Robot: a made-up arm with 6 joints. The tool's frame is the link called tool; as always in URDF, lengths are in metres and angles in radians.
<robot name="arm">
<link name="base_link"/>
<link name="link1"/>
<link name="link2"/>
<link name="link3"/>
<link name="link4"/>
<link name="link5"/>
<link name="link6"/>
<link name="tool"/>
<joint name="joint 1" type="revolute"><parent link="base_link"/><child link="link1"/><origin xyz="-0.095 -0.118 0.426" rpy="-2.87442 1.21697 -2.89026"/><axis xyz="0 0 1"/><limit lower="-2.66" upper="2.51"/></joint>
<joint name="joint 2" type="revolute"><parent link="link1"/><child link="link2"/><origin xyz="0.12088 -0.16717 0.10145" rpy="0.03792 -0.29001 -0.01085"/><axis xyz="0 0 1"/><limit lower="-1.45" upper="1.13"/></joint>
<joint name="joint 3" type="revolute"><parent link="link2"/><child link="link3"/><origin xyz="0.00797 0.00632 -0.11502" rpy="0.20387 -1.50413 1.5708"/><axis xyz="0 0 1"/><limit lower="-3.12" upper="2.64"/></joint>
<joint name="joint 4" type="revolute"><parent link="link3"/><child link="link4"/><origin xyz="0.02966 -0.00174 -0.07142" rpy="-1.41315 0.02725 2.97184"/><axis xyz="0 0 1"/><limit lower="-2.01" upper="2.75"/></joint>
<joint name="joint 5" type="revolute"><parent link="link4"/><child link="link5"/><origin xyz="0.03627 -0.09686 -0.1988" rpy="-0.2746 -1.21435 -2.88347"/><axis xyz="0 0 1"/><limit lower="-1.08" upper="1.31"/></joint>
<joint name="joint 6" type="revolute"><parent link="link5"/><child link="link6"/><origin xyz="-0.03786 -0.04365 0.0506" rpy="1.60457 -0.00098 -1.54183"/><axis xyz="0 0 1"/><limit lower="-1.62" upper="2.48"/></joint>
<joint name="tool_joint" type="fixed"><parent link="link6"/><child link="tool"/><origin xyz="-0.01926 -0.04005 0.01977" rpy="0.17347 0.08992 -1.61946"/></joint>
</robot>
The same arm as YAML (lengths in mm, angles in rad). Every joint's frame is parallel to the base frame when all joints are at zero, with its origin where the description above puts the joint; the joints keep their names.
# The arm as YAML. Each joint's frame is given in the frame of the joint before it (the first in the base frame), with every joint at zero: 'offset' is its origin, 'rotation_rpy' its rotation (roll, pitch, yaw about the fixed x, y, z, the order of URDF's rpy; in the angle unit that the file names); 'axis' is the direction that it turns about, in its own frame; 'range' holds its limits. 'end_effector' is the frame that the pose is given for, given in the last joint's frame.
length_unit: mm
angle_unit: rad
chain:
  - id: joint 1
    offset: [-95.0, -118.0, 426.0]
    rotation_rpy: [0.0, 0.0, 0.0]
    axis: [0.942002, -0.0307, -0.334201]
    range: [-2.66, 2.51]
  - id: joint 2
    offset: [55.0, -180.0, -132.0]
    rotation_rpy: [0.0, 0.0, 0.0]
    axis: [0.998051, -0.039398, -0.048398]
    range: [-1.45, 1.13]
  - id: joint 3
    offset: [-115.0, 10.0, -3.0]
    rotation_rpy: [0.0, 0.0, 0.0]
    axis: [0.021101, -0.994447, -0.103105]
    range: [-3.12, 2.64]
  - id: joint 4
    offset: [28.0, 72.0, 4.0]
    rotation_rpy: [0.0, 0.0, 0.0]
    axis: [-0.223511, -0.061703, -0.972746]
    range: [-2.01, 2.75]
  - id: joint 5
    offset: [12.0, -85.0, 207.0]
    rotation_rpy: [0.0, 0.0, 0.0]
    axis: [-0.991228, -0.068202, -0.113203]
    range: [-1.08, 1.31]
  - id: joint 6
    offset: [-57.0, 45.0, 25.0]
    rotation_rpy: [0.0, 0.0, 0.0]
    axis: [-0.089801, 0.171902, 0.981012]
    range: [-1.62, 2.48]
end_effector:
  offset: [39.0, -13.0, 26.0]
  rotation_rpy: [0.0, 0.0, 0.0]

